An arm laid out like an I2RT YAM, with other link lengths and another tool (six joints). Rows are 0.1 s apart.
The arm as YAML. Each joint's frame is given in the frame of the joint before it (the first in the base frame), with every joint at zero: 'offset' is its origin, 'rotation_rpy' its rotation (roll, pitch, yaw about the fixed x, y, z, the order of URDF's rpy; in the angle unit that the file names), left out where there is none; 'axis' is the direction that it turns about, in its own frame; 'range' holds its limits. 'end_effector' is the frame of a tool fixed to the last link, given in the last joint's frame.
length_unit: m
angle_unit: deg
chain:
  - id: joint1
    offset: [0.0, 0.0, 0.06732]
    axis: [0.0, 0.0, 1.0]
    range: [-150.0, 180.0]
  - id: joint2
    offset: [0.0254, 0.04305, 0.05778]
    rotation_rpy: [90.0, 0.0, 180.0]
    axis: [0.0, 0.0, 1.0]
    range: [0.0, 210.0]
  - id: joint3
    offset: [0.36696, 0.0, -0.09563]
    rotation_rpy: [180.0, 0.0, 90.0]
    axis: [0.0, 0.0, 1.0]
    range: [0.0, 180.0]
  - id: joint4
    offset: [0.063, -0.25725, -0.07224]
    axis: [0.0, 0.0, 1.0]
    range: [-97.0, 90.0]
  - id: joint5
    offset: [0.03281, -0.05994, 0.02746]
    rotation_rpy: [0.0, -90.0, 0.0]
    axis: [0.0, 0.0, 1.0]
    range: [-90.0, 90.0]
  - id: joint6
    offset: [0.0, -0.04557, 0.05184]
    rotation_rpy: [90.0, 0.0, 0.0]
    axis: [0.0, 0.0, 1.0]
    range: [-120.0, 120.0]
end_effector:
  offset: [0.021, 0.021, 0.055]
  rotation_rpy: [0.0, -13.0, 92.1]
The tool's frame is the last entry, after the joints.
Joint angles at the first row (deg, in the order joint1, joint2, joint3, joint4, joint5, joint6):
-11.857 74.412 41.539 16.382 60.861 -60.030
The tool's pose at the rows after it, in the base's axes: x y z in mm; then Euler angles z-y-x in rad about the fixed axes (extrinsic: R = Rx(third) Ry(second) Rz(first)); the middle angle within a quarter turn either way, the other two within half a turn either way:
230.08 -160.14 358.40 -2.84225 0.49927 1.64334
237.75 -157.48 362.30 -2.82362 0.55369 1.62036
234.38 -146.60 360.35 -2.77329 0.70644 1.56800
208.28 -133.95 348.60 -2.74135 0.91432 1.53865
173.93 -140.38 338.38 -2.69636 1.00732 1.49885
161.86 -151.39 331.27 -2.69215 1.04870 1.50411
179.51 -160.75 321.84 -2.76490 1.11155 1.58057
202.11 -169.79 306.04 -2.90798 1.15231 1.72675
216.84 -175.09 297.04 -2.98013 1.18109 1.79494
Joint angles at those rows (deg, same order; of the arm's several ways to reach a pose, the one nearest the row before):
-11.814 75.024 42.108 16.710 60.926 -59.944
-11.159 75.002 41.954 20.032 58.740 -62.194
-9.979 71.462 37.473 26.744 51.482 -65.889
-10.939 63.068 30.262 28.161 38.676 -67.986
-19.377 55.463 25.300 27.201 24.862 -68.882
-27.747 53.975 23.681 27.135 14.109 -69.013
-30.153 58.718 23.616 29.954 8.206 -69.844
-30.479 65.079 23.615 33.147 5.388 -71.024
-30.610 69.189 23.617 36.162 3.443 -71.899

